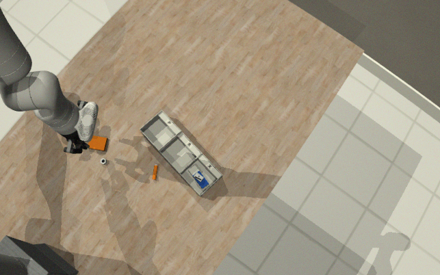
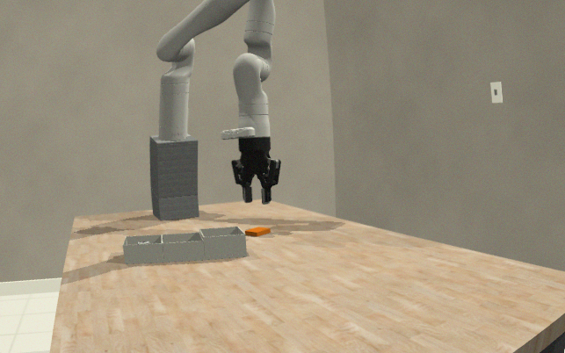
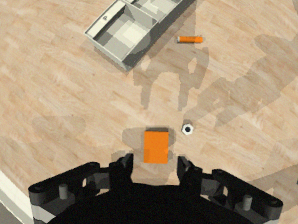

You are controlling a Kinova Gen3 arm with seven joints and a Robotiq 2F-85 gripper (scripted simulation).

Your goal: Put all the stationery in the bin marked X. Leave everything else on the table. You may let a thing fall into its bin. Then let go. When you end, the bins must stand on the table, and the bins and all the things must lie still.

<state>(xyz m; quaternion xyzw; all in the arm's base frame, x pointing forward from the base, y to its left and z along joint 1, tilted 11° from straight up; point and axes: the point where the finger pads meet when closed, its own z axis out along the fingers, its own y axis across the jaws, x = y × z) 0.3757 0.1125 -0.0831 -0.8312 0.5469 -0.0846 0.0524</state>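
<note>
Right now the flat orange block is 90 mm below my hand. Also, from my hand: orange stick: 190 mm to the right, 90 mm below, 30 mm ahead; blue flat thing: 300 mm to the right, 90 mm ahead, 80 mm below; black ring-like part: 90 mm below, 50 mm to the right, 30 mm behind.
</note>
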